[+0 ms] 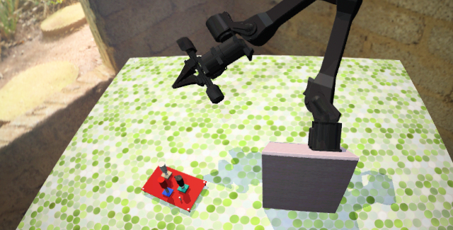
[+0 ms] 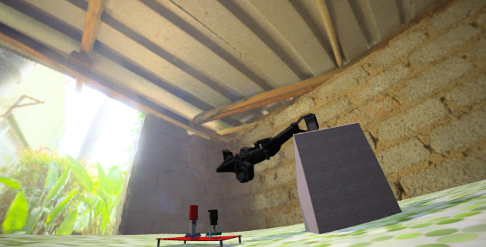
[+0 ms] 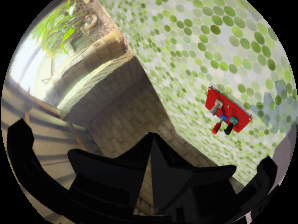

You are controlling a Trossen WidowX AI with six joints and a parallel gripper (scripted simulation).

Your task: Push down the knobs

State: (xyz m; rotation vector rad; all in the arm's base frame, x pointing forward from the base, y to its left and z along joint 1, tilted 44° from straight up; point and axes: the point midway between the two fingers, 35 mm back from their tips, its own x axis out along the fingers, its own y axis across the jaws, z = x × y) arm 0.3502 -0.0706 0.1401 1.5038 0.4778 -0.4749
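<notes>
My gripper tip is 3 cm past the black knob, 17 cm to the right of it and 16 cm above it.
</notes>
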